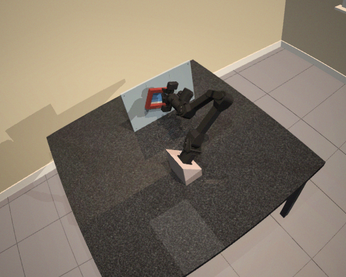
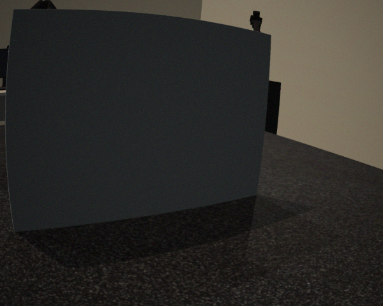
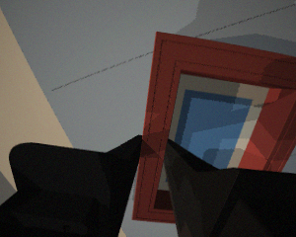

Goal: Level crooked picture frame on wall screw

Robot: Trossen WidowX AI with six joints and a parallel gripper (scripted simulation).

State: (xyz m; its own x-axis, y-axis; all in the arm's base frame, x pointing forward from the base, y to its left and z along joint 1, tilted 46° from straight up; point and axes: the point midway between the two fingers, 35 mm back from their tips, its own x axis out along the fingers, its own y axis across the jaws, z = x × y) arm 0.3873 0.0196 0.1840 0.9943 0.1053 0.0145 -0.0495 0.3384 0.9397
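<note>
Now: the picture frame 1 cm ahead of my gripper tip, 3 cm to the left of it and 5 cm below it. The rest, counted from my gripper tip: grey wall panel: 2 cm ahead, 1 cm to the left, 7 cm below.
</note>
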